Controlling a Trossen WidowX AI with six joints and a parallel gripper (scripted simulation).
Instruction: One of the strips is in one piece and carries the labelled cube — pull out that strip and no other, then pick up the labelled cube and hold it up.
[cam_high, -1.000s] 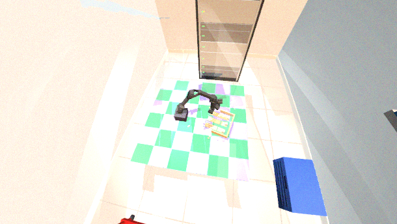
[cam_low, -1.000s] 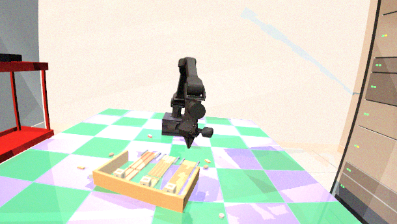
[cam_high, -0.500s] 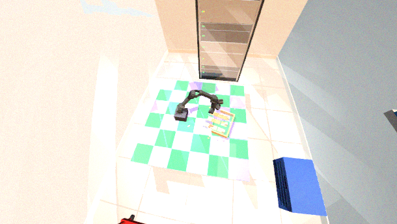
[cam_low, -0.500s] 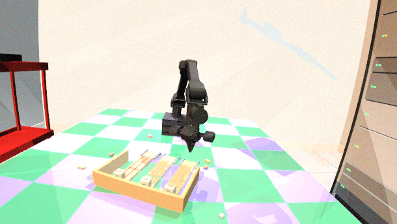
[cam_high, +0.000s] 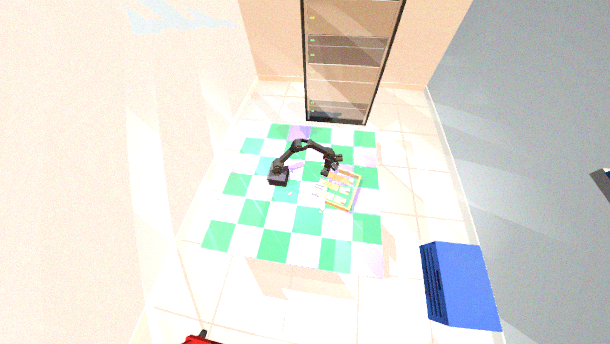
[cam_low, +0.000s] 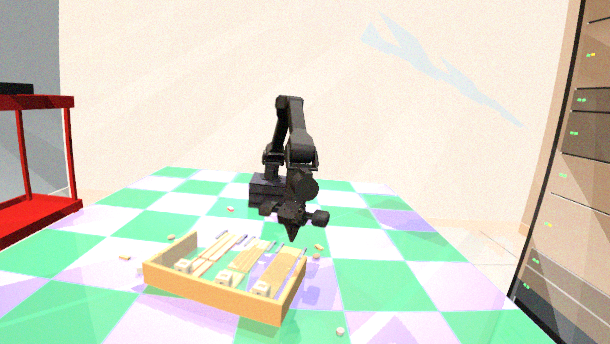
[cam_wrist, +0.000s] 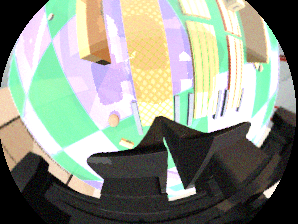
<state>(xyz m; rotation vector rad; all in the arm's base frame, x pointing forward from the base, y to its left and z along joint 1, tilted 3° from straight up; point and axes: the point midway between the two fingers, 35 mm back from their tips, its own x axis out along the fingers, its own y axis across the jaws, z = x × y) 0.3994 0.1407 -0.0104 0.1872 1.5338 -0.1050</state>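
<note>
The strip lies 10 cm ahead of my gripper tip, 3 cm below it and 2 cm to the right of it.
</note>
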